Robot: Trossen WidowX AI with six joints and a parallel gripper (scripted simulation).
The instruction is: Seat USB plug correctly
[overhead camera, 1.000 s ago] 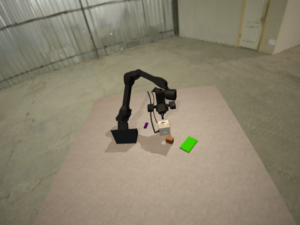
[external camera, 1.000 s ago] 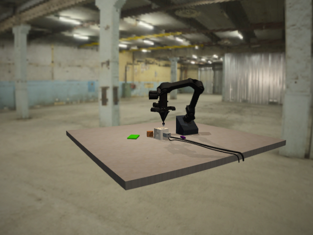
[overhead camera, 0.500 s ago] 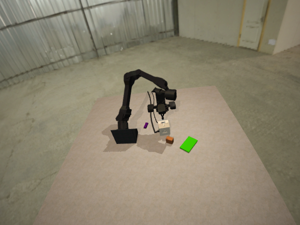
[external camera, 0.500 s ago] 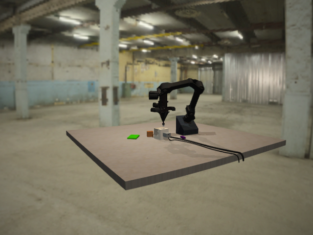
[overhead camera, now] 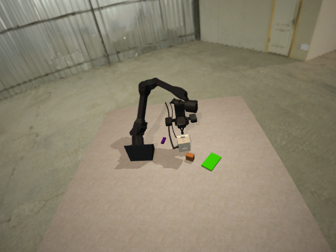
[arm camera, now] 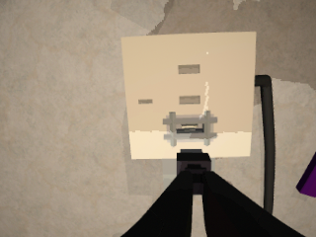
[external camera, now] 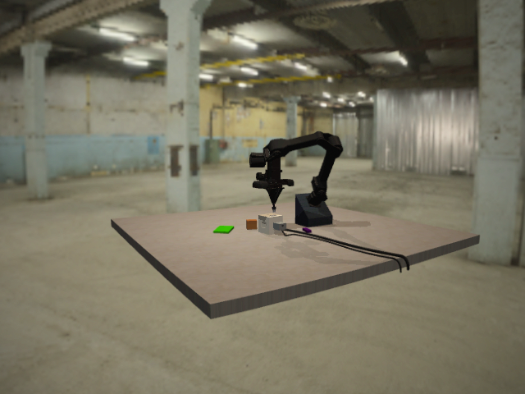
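Now: the dark USB plug 1 cm below my gripper tip. Also, from my gripper tip: orange block: 5 cm ahead, 12 cm to the right, 11 cm below; small purple piece: 15 cm behind, 3 cm to the left, 12 cm below; green flat card: 18 cm ahead, 14 cm to the right, 13 cm below.
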